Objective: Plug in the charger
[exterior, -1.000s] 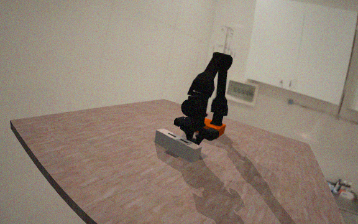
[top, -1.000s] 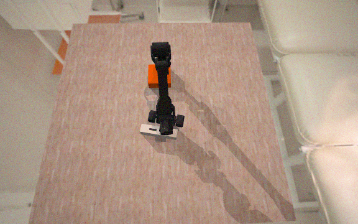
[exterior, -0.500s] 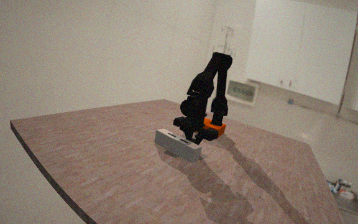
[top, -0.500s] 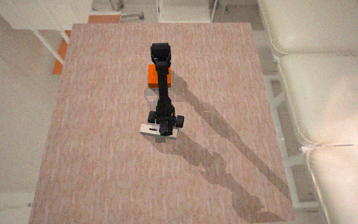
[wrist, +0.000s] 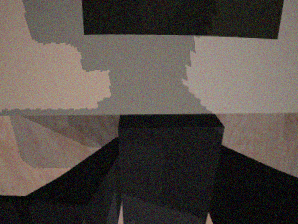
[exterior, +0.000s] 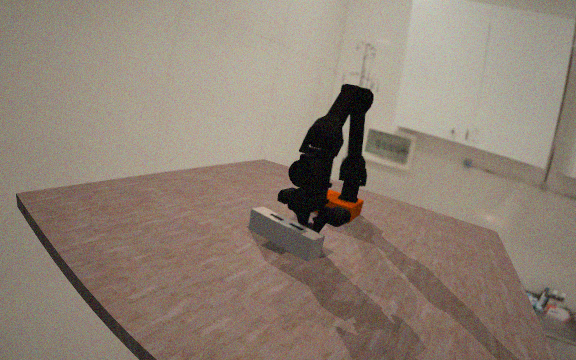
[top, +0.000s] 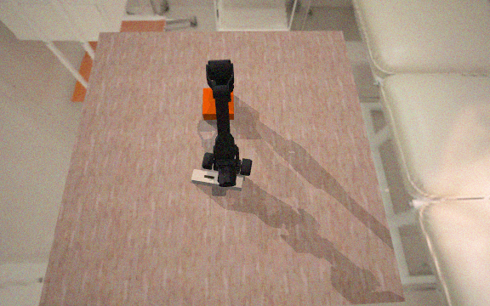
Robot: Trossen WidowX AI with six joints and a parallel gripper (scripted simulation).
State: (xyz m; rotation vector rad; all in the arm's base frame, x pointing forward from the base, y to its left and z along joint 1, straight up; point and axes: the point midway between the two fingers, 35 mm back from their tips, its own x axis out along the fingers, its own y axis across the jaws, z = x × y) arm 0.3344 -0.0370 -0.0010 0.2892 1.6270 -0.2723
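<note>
My gripper tip is now 20 mm short of the black two-prong charger, 10 mm to the left of it and 10 mm below it.
</note>
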